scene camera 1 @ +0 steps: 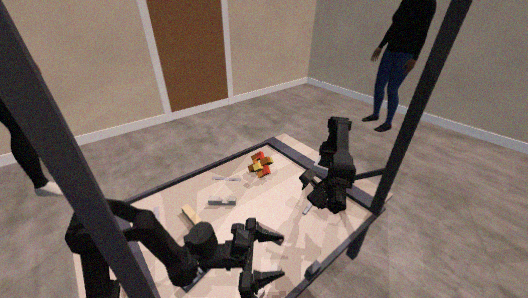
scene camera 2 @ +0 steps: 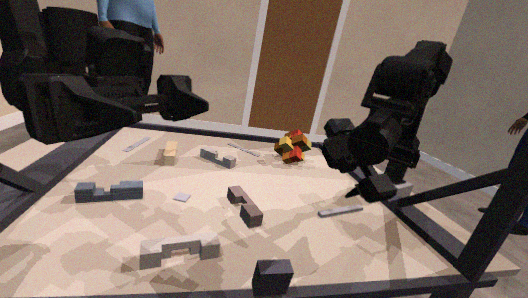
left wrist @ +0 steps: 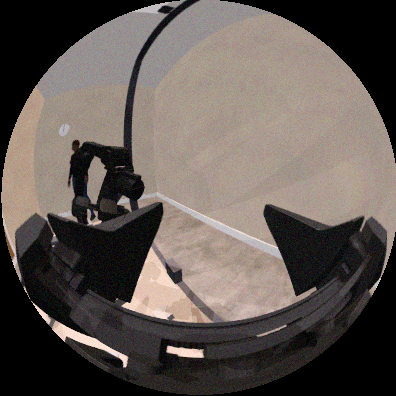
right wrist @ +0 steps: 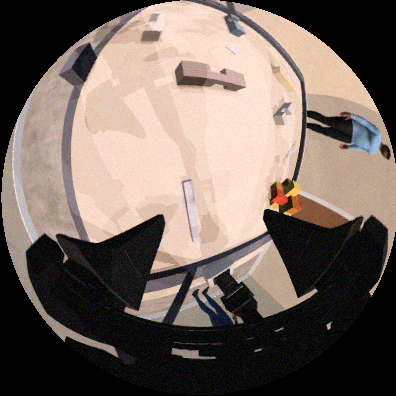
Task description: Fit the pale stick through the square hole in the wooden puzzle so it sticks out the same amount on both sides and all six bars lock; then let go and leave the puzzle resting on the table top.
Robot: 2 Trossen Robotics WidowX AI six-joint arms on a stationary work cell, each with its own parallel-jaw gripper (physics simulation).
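Places are measured from the left arm's base along level axes (x back, y down, z right), in metres.
Where they show: left gripper, between the fingertips: [scene camera 1: 283, 254] [scene camera 2: 177, 111] [left wrist: 215, 208]; right gripper, between the fingertips: [scene camera 2: 337, 178] [right wrist: 214, 216]; right arm's base, origin of its link: [scene camera 1: 325, 163] [scene camera 2: 392, 179] [right wrist: 221, 276].
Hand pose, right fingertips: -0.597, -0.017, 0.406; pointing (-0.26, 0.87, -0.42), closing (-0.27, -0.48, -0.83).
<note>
After its pixels a point has its place, as x, y, z.
The wooden puzzle [scene camera 1: 260, 165] {-0.765, 0.013, 0.129} [scene camera 2: 293, 146] {-0.781, 0.028, 0.137} [right wrist: 286, 197], with red, orange and yellow bars, rests on the table top near the far edge. I cannot make out its square hole. The pale stick [scene camera 1: 190, 215] {-0.414, 0.068, -0.052} [scene camera 2: 170, 153] {-0.405, 0.068, -0.017} [right wrist: 283, 78] {-0.425, 0.076, -0.027} looks light tan and lies apart on the table, at the left of the puzzle in the scene views. My left gripper [scene camera 1: 283, 256] {-0.232, -0.164, 0.381} [scene camera 2: 174, 112] {-0.232, -0.164, 0.381} [left wrist: 215, 208] {-0.232, -0.164, 0.381} is wide open and empty, raised above the table, away from both. My right gripper [scene camera 1: 306, 191] {-0.597, -0.017, 0.406} [scene camera 2: 336, 175] {-0.597, -0.017, 0.406} [right wrist: 214, 216] {-0.597, -0.017, 0.406} is wide open and empty above the table, at the right of the puzzle.
A thin grey bar [scene camera 2: 341, 211] {-0.667, 0.089, 0.414} [right wrist: 190, 210] {-0.660, 0.088, 0.407} lies below the right gripper. A brown notched block [scene camera 2: 251, 215] {-0.426, 0.068, 0.330} [right wrist: 192, 75] {-0.454, 0.068, 0.326}, a blue-grey one [scene camera 2: 127, 190] {-0.251, 0.074, 0.127} and grey ones [scene camera 2: 152, 252] {-0.231, 0.068, 0.326} [scene camera 2: 229, 161] {-0.549, 0.073, 0.082} lie about. A dark block [scene camera 2: 272, 275] {-0.340, 0.047, 0.471} [right wrist: 79, 65] sits at the table's edge.
</note>
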